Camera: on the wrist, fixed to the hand. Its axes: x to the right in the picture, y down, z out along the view.
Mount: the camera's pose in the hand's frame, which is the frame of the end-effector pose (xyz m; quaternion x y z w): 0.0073 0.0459 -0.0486 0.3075 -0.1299 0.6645 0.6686
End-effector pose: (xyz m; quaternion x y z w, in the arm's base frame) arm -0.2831 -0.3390 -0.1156 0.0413 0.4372 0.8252 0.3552
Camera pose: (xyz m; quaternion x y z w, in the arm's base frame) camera -0.3322 -0.3849 -0.1128 -0.5346 -0.4725 -0.6480 0.2668
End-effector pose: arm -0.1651 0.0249 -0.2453 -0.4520 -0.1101 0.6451 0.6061
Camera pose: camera -0.1605 0.0005 -0.3078 -0.1052 0.3464 0.9267 0.1013
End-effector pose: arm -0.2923 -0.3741 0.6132 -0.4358 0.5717 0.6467 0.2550
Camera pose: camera -0.3207 -0.4320 0.6323 -0.2509 -0.8376 -0.4826 0.0510
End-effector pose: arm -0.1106 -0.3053 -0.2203 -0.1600 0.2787 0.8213 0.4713
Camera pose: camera -0.1539 -0.3483 -0.2486 -0.3298 -0.4840 -0.7974 0.1452
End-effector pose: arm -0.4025 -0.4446 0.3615 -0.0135 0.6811 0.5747 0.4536
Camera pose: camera -0.4608 -0.4640 0.3887 0.6577 0.5821 0.4779 0.0140
